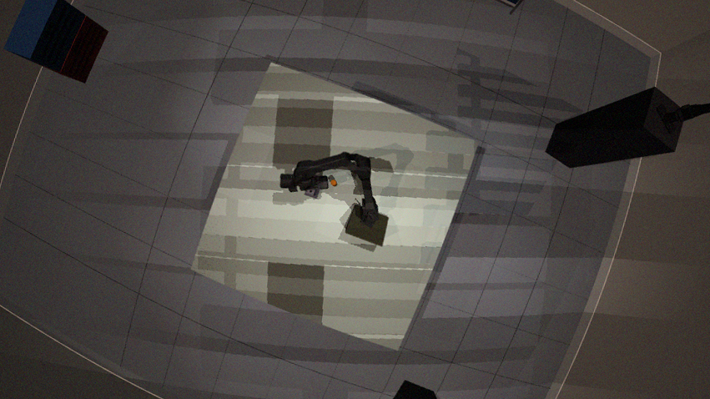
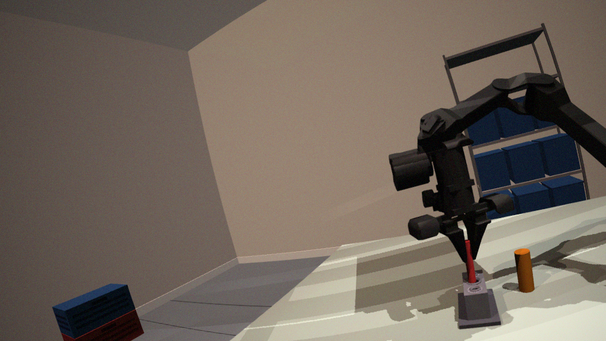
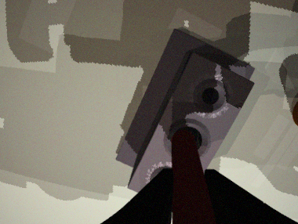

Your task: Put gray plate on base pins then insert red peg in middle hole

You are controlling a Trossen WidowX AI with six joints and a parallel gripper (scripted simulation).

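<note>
Now: gripper tip right at the red peg. Round my gripper tip: gray plate (60 mm below); orange cylinder (90 mm behind, 60 mm to the right, 60 mm below); dark base (90 mm below).
</note>
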